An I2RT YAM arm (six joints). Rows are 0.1 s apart.
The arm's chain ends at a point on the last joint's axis. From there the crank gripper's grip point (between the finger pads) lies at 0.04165 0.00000 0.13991 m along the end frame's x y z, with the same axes.
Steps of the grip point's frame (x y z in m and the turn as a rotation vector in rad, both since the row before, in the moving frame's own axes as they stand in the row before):
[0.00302, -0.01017, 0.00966, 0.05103, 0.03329, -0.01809]
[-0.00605, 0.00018, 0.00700, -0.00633, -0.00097, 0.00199]
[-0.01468, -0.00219, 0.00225, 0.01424, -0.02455, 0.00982]
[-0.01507, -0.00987, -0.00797, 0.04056, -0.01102, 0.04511]
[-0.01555, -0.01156, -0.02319, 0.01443, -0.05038, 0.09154]
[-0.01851, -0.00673, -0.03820, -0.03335, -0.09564, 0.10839]
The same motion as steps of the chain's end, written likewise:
[-0.00154, -0.00228, 0.01132, 0.05103, 0.03329, -0.01809]
[-0.00591, -0.00079, 0.00696, -0.00633, -0.00097, 0.00199]
[-0.01124, -0.00058, 0.00128, 0.01424, -0.02455, 0.00982]
[-0.01361, -0.00603, -0.00834, 0.04056, -0.01102, 0.04511]
[-0.00838, -0.01301, -0.02512, 0.01443, -0.05038, 0.09154]
[-0.00449, -0.01522, -0.04138, -0.03335, -0.09564, 0.10839]

